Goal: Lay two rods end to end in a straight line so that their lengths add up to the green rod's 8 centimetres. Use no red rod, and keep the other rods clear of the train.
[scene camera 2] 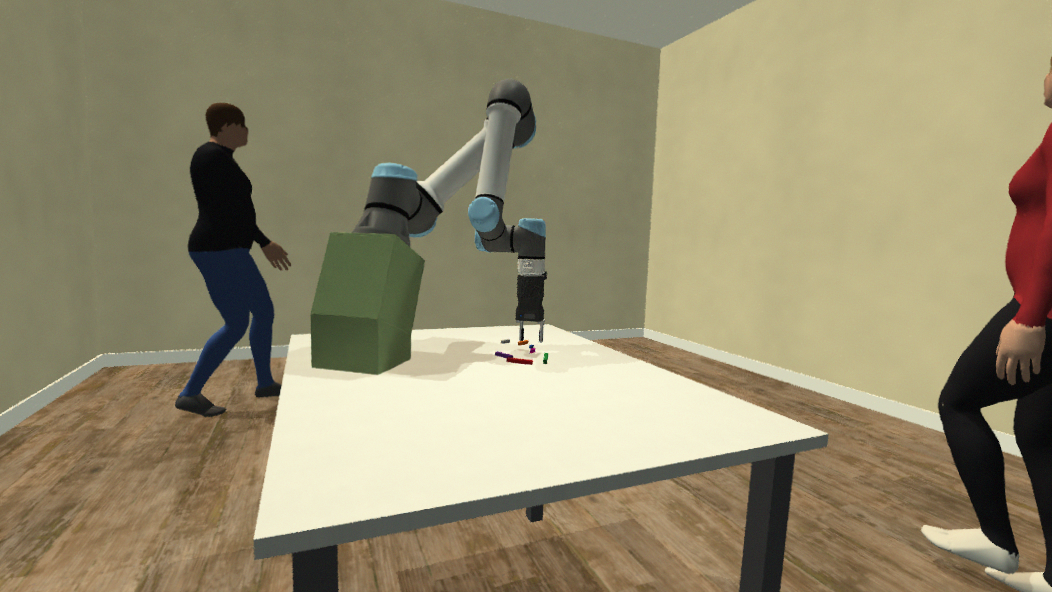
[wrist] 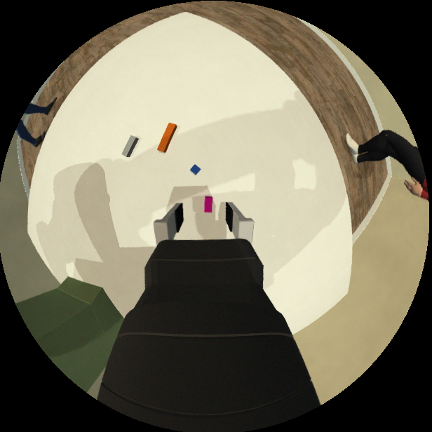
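Pixels of known places: gripper, fingertip midpoint: (scene camera 2: 531, 341); arm's base at its link origin: (scene camera 2: 379, 246).
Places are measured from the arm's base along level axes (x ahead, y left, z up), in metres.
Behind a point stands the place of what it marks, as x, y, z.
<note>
My gripper (scene camera 2: 531, 338) {0.417, -0.036, -0.259} (wrist: 204, 211) is open and empty, above the table. A short magenta rod (scene camera 2: 531, 350) {0.416, -0.044, -0.284} (wrist: 208, 204) lies below it, between the fingertips as seen in the wrist view. A small blue piece (wrist: 195, 169) lies a little beyond the magenta rod. An orange rod (scene camera 2: 523, 342) {0.430, 0.064, -0.284} (wrist: 167, 137) and a shorter grey rod (scene camera 2: 505, 340) {0.381, 0.094, -0.282} (wrist: 130, 146) lie farther off, apart from each other. In the scene view a purple rod (scene camera 2: 503, 354) {0.321, -0.080, -0.283} lies close to one end of a red rod (scene camera 2: 520, 360) {0.345, -0.153, -0.283}, and a green rod (scene camera 2: 545, 358) {0.416, -0.153, -0.281} lies to their right.
The rods lie on a white table (scene camera 2: 514, 427) {0.191, -0.570, -0.291} (wrist: 210, 70). A large green block (scene camera 2: 345, 342) {-0.086, -0.139, -0.221} (wrist: 65, 320) stands at the table's left, beneath the arm's base. One person (scene camera 2: 224, 198) stands behind at the left, another (scene camera 2: 1029, 257) at the right, beside the table.
</note>
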